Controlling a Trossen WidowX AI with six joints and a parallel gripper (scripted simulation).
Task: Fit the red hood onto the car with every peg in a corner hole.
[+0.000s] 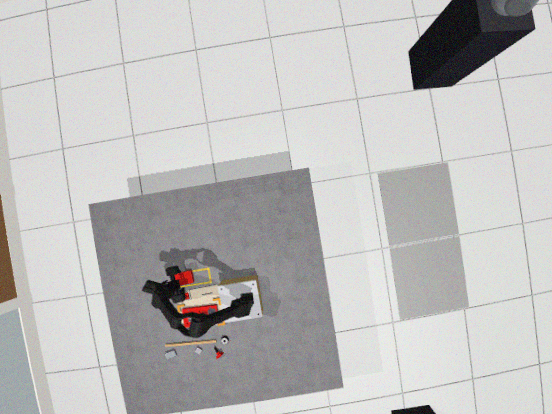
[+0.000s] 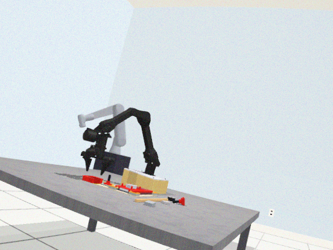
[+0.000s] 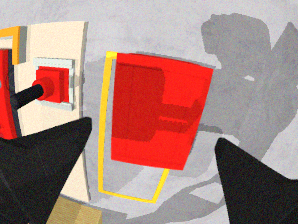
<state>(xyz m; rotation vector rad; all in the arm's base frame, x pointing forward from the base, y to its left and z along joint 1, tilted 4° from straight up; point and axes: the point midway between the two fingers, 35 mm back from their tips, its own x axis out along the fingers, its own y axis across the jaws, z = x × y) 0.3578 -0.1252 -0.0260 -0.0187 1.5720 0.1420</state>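
Now: the red hood 3 cm below my gripper tip. The rest, counted from my gripper tip: grey engine block (3 cm behind, 23 cm to the left, 2 cm below); then cream jig (6 cm behind, 20 cm to the left, 3 cm below); then wooden stick (1 cm ahead, 38 cm to the left, 4 cm below).
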